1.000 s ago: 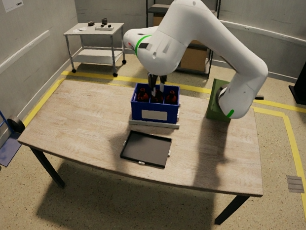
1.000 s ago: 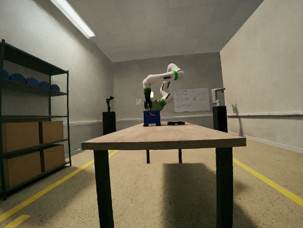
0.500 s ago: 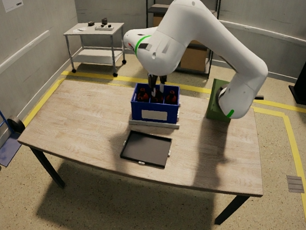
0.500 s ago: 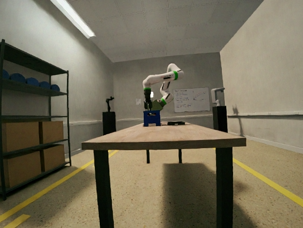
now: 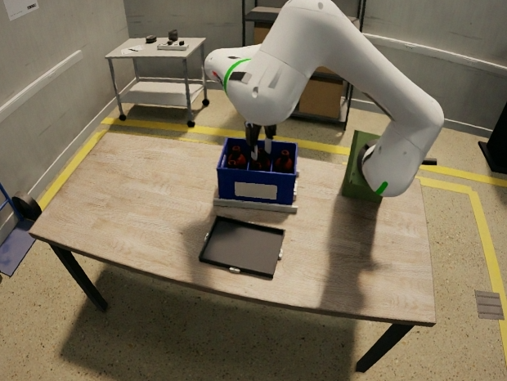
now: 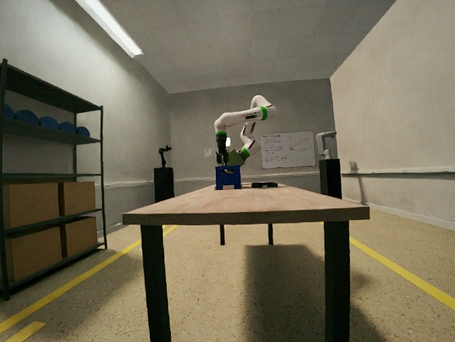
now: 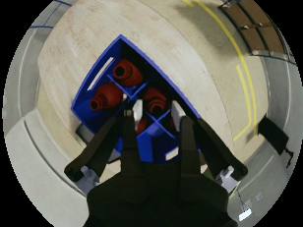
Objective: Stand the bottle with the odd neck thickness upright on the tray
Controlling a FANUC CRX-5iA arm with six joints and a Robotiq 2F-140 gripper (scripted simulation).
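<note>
My hand is 8 cm above the bottle. From my hand the other things lie so: dark tray: 32 cm to the left, 16 cm below; blue crate: 4 cm to the left, 9 cm below.
</note>
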